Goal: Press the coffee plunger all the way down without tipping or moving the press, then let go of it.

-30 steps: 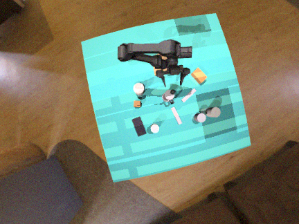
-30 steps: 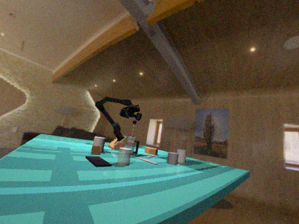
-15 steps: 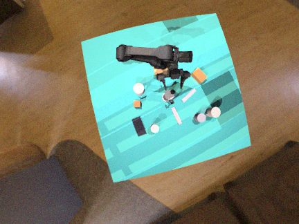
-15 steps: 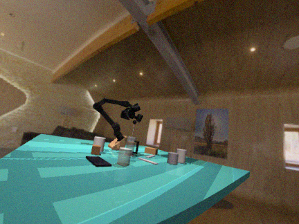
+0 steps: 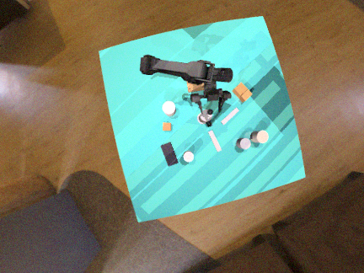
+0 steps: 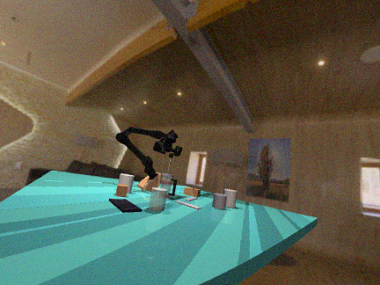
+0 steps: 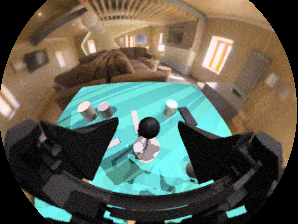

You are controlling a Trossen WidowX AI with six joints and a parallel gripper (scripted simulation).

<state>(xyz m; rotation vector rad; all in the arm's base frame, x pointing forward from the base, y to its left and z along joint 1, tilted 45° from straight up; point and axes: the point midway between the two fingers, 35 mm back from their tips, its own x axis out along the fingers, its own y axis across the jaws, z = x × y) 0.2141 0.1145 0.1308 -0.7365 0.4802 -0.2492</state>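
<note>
Now: gripper tip 1 cm short of the coffee press, 1 cm to the right of it and 13 cm above it. From my gripper tip the other things lie so: small tan cube: 1 cm ahead, 25 cm to the right, 23 cm below.
</note>
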